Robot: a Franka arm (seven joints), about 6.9 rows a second.
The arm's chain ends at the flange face. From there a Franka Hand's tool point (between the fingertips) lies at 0.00 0.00 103.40 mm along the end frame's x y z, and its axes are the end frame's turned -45 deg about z.
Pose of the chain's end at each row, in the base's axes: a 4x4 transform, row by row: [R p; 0 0 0 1], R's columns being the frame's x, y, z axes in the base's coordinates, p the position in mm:
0.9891, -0.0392, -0.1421, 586.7; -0.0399, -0.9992, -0.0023, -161.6; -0.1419, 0.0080, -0.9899, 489.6; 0, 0, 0, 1
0.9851, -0.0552, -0.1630, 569.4; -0.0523, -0.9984, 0.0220, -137.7; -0.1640, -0.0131, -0.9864, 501.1; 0, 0, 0, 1
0.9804, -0.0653, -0.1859, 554.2; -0.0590, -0.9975, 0.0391, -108.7; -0.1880, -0.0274, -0.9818, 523.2; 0, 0, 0, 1
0.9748, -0.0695, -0.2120, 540.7; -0.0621, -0.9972, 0.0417, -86.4; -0.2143, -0.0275, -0.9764, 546.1; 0, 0, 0, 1
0.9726, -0.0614, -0.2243, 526.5; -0.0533, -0.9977, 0.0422, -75.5; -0.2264, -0.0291, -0.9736, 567.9; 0, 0, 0, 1
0.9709, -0.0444, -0.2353, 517.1; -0.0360, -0.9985, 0.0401, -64.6; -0.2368, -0.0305, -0.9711, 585.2; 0, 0, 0, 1
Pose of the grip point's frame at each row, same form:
0.7271, 0.6717, -0.1421, 572.0; 0.6783, -0.7348, -0.0023, -161.8; -0.1060, -0.0947, -0.9899, 387.2; 0, 0, 0, 1
0.7356, 0.6575, -0.1630, 552.5; 0.6690, -0.7430, 0.0220, -135.4; -0.1067, -0.1252, -0.9864, 399.1; 0, 0, 0, 1
0.7394, 0.6471, -0.1859, 535.0; 0.6636, -0.7471, 0.0391, -104.7; -0.1136, -0.1523, -0.9818, 421.7; 0, 0, 0, 1
0.7384, 0.6401, -0.2120, 518.8; 0.6612, -0.7490, 0.0417, -82.1; -0.1321, -0.1710, -0.9764, 445.1; 0, 0, 0, 1
0.7311, 0.6443, -0.2243, 503.3; 0.6678, -0.7432, 0.0422, -71.1; -0.1395, -0.1807, -0.9736, 467.2; 0, 0, 0, 1
0.7179, 0.6551, -0.2353, 492.8; 0.6806, -0.7315, 0.0401, -60.5; -0.1459, -0.1890, -0.9711, 484.8; 0, 0, 0, 1

